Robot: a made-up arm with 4 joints.
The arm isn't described. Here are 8 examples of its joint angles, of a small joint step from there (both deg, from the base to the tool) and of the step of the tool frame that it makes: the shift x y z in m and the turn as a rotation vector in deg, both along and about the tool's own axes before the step.
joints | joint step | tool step
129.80 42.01 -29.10 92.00 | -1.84 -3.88 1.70 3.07 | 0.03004 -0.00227 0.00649 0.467 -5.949 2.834
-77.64 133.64 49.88 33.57 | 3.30 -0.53 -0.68 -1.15 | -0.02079 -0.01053 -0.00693 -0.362 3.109 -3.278
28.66 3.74 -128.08 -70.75 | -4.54 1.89 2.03 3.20 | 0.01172 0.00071 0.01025 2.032 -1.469 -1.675
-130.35 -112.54 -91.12 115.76 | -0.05 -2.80 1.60 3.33 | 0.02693 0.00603 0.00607 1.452 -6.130 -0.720
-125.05 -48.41 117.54 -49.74 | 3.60 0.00 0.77 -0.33 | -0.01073 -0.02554 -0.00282 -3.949 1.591 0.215
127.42 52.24 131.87 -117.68 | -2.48 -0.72 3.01 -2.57 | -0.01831 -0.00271 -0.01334 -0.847 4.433 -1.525
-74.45 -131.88 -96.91 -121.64 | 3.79 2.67 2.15 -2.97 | -0.02737 0.00720 -0.01328 -1.154 5.917 2.345
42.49 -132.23 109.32 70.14 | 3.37 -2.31 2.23 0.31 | -0.01319 -0.00367 0.00746 -0.583 2.709 1.373
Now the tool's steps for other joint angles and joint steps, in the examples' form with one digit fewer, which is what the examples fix.
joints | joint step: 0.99 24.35 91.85 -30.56 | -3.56 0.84 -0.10 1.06
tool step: 0.0047 -0.0070 0.0044 0.35 -1.85 -3.64
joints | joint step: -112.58 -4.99 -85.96 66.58 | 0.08 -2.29 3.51 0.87
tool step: 0.0172 0.0198 0.0056 3.22 -3.15 1.61
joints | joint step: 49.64 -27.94 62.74 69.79 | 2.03 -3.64 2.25 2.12
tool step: -0.0055 0.0160 0.0039 2.97 0.71 3.69
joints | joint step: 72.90 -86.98 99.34 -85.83 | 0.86 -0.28 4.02 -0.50
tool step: -0.0053 -0.0173 -0.0050 -4.11 0.94 -0.51
